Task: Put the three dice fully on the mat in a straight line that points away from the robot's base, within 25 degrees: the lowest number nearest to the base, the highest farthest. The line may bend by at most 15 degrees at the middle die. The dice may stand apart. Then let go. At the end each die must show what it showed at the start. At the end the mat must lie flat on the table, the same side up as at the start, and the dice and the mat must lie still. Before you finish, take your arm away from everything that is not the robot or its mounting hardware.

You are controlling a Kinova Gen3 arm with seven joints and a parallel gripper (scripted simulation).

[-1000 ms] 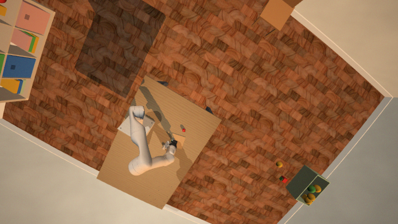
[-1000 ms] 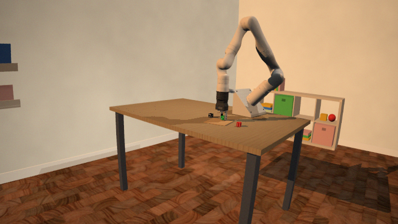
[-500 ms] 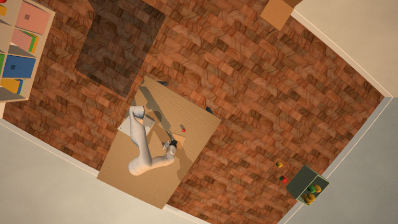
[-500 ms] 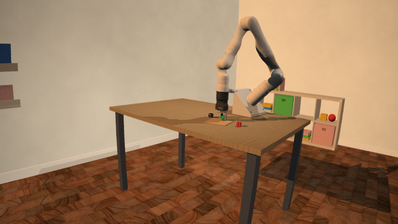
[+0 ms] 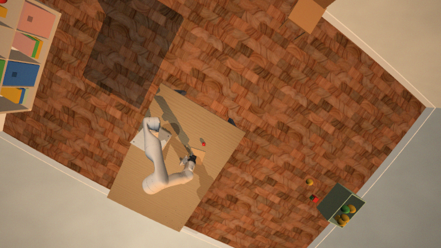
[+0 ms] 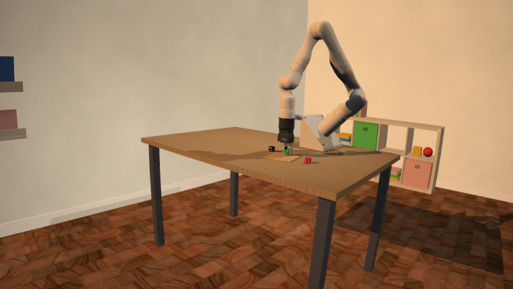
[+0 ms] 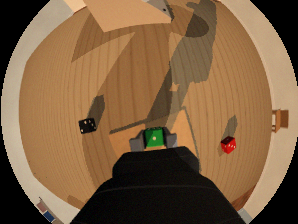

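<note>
Now: the green die 10 mm below my hand. The rest, counted from my hand: red die: 50 mm ahead, 140 mm to the left, 10 mm below; black die: 30 mm behind, 120 mm to the right, 10 mm below; tan mat: 50 mm ahead, 30 mm below.
</note>
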